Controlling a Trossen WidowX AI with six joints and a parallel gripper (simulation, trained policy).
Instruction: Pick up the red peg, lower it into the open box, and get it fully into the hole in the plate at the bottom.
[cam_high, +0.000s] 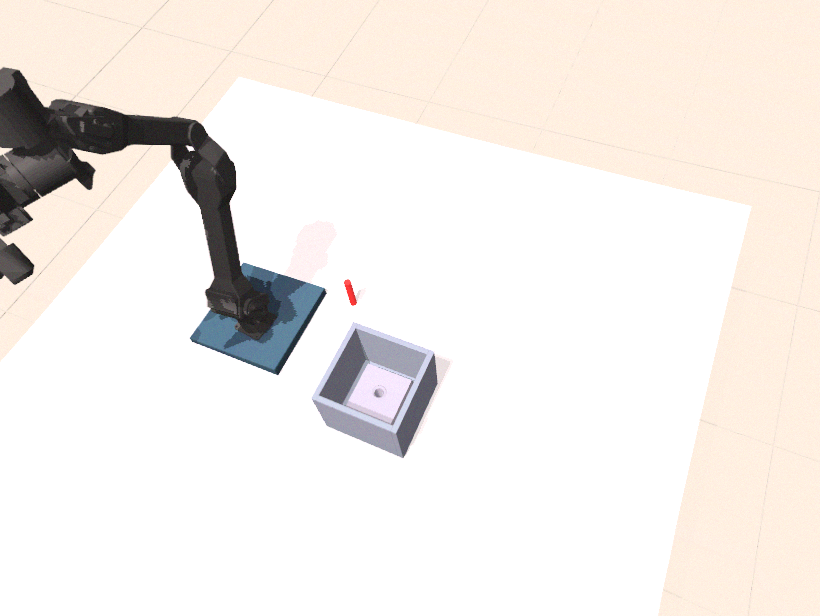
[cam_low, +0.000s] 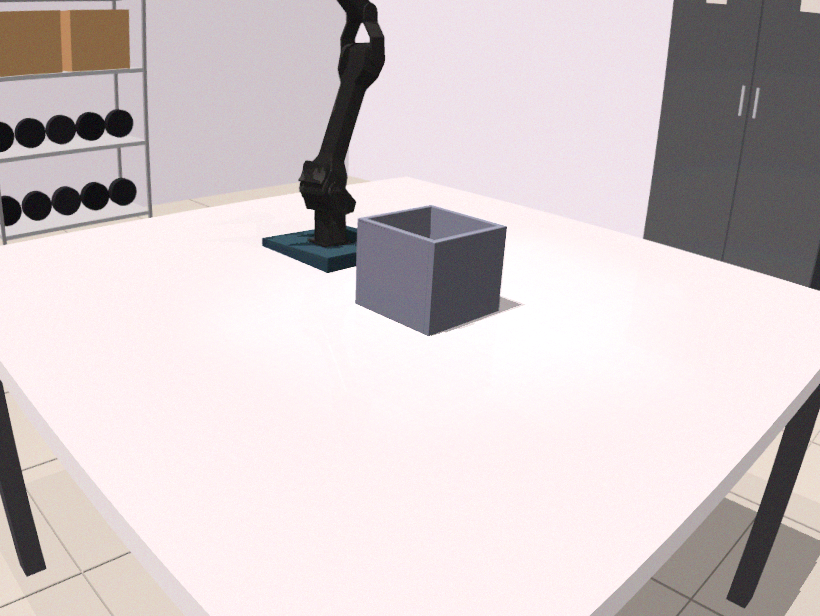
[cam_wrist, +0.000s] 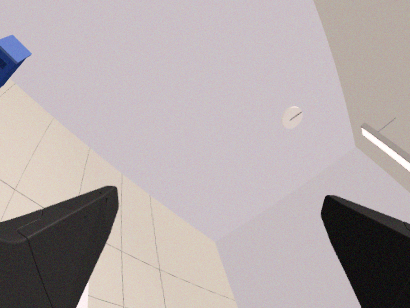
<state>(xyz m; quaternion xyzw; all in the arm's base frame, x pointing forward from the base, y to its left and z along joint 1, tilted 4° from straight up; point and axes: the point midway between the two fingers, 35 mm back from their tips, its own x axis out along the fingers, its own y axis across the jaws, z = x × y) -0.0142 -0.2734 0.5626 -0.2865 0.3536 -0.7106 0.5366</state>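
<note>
Right now my gripper tip is 55 cm above the red peg, 44 cm to the right of it and 20 cm short of it. From my gripper tip the other things lie so: plate (54 cm below, 38 cm ahead, 28 cm to the left).
</note>
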